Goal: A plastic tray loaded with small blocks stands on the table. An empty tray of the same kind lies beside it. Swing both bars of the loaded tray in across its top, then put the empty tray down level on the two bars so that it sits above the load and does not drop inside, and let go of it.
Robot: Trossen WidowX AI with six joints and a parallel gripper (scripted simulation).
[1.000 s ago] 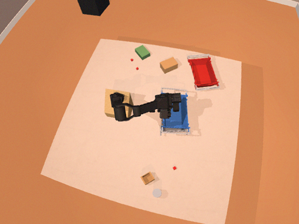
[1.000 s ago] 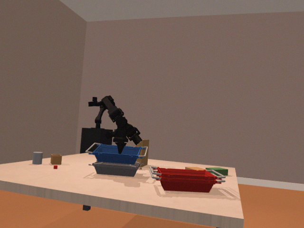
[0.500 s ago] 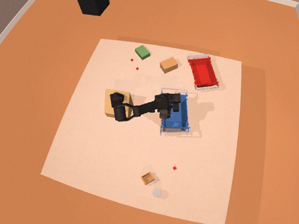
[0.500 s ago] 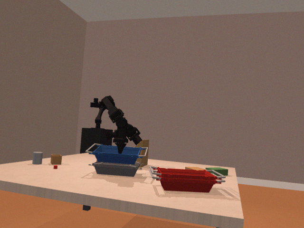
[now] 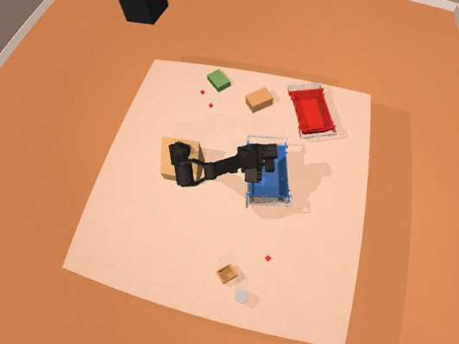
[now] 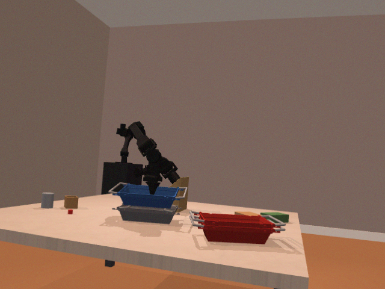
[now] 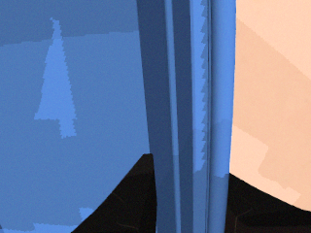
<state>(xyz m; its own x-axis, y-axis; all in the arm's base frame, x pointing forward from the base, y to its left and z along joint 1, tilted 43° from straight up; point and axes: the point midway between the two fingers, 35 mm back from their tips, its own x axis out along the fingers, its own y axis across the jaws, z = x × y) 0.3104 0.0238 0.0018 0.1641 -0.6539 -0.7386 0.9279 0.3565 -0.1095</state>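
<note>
Right now my gripper tip is 70 mm short of the blue tray, 20 mm to the right of it and 20 mm below it. Round my gripper tip: orange block (110 mm behind, 430 mm to the left, 60 mm below); brown box (40 mm ahead, 430 mm to the right, 80 mm below); red cube (180 mm ahead, 310 mm to the right, 90 mm below).
</note>
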